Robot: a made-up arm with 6 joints. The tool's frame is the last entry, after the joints. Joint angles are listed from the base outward. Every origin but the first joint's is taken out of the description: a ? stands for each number. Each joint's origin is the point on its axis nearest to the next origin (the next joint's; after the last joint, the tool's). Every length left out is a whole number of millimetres.
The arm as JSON. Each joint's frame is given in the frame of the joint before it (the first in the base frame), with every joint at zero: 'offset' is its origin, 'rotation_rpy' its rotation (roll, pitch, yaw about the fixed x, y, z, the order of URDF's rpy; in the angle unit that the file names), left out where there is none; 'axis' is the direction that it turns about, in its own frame. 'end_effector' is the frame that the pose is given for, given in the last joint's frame.
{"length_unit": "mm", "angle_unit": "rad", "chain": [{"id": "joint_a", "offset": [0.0, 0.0, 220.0], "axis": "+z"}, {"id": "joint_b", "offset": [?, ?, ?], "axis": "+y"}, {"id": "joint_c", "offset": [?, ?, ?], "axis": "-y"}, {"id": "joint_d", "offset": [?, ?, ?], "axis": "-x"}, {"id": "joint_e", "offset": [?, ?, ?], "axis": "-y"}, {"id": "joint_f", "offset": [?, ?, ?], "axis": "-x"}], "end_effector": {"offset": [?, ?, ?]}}
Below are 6 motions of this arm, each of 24 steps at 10 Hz.
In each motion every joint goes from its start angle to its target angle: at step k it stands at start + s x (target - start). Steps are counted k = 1, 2, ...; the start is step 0. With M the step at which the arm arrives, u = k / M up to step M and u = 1 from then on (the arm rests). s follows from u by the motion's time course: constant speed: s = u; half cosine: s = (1 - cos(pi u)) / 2; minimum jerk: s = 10 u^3 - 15 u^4 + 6 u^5.
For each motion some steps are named. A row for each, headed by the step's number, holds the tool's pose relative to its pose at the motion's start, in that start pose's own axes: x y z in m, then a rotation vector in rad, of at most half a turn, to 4 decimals.
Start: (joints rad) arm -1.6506 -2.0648 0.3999 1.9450 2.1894 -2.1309
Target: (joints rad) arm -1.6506 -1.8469 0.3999 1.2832 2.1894 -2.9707
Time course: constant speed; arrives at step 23
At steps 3, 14, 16, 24:
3: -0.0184 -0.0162 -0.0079 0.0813 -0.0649 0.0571
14: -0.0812 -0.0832 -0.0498 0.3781 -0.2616 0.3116
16: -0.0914 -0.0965 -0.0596 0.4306 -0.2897 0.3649
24: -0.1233 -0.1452 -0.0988 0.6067 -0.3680 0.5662

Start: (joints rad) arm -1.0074 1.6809 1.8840 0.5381 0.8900 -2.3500
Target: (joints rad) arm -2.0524 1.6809 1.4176 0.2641 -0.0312 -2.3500
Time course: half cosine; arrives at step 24
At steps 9, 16, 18, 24:
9: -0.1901 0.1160 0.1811 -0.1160 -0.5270 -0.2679
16: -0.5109 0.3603 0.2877 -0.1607 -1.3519 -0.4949
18: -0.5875 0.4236 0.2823 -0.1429 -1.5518 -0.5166
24: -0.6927 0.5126 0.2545 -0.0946 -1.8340 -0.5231

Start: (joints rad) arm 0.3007 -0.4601 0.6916 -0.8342 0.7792 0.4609
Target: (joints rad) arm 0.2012 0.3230 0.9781 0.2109 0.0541 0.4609
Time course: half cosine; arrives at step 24
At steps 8, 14, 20, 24:
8: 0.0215 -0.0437 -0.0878 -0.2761 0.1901 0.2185
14: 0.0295 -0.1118 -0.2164 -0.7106 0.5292 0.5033
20: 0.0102 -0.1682 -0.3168 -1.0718 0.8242 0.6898
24: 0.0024 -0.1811 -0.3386 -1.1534 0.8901 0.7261

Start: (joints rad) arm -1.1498 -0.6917 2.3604 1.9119 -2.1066 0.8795
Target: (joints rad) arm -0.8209 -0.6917 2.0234 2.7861 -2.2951 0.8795
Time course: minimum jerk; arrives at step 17
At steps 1, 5, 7, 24:
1: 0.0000 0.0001 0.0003 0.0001 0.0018 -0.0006
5: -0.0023 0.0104 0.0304 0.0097 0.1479 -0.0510
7: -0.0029 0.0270 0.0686 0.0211 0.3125 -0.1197
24: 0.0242 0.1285 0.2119 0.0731 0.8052 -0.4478

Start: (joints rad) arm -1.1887 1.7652 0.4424 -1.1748 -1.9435 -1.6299
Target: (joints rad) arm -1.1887 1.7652 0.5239 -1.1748 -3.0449 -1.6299
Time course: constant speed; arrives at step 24
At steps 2, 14, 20, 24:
2: -0.0012 0.0006 -0.0022 -0.0057 -0.0078 -0.0889
14: -0.0085 0.0037 -0.0152 -0.0343 -0.0653 -0.6213
20: -0.0121 0.0050 -0.0218 -0.0436 -0.1004 -0.8869
24: -0.0145 0.0058 -0.0262 -0.0476 -0.1260 -1.0638

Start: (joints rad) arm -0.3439 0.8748 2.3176 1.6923 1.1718 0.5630
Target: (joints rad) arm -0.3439 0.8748 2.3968 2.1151 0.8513 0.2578
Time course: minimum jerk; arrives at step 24
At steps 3, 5, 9, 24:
3: 0.0010 -0.0007 0.0003 0.0011 0.0014 0.0077
5: 0.0039 -0.0028 0.0013 0.0042 0.0061 0.0308
9: 0.0165 -0.0111 0.0062 0.0146 0.0320 0.1290
24: 0.0586 -0.0296 0.0272 0.0101 0.1850 0.4280

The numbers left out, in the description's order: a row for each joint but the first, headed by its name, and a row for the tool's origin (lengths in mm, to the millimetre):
joint_b: 0.0 0.0 0.0
joint_c: 0.0 0.0 529.0
joint_d: 337.0 0.0 0.0
joint_e: 0.0 -176.0 0.0
joint_f: 0.0 0.0 0.0
tool: 0.0 0.0 0.0

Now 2 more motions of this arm.
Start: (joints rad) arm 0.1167 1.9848 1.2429 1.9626 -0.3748 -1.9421
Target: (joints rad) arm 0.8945 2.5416 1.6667 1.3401 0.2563 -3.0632
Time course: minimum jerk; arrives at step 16
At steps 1, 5, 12, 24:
1: -0.0004 0.0012 -0.0007 0.0028 0.0009 0.0025
5: -0.0340 0.0920 -0.0588 0.2198 0.0944 0.1969
12: -0.2292 0.2997 -0.3574 0.9474 0.8878 0.6552
24: -0.2581 0.3063 -0.4036 1.0246 1.0435 0.6600

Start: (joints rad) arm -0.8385 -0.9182 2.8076 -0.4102 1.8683 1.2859
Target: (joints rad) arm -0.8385 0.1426 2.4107 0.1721 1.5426 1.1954
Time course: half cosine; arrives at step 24
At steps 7, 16, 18, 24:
7: -0.0446 -0.1613 -0.0005 -0.0481 -0.0336 0.3562
16: 0.0015 -0.6150 0.0828 -0.0853 0.0025 1.3895
18: 0.0369 -0.6905 0.1102 -0.0757 0.0325 1.5824
24: 0.0998 -0.7883 0.1542 -0.0523 0.0889 1.8529

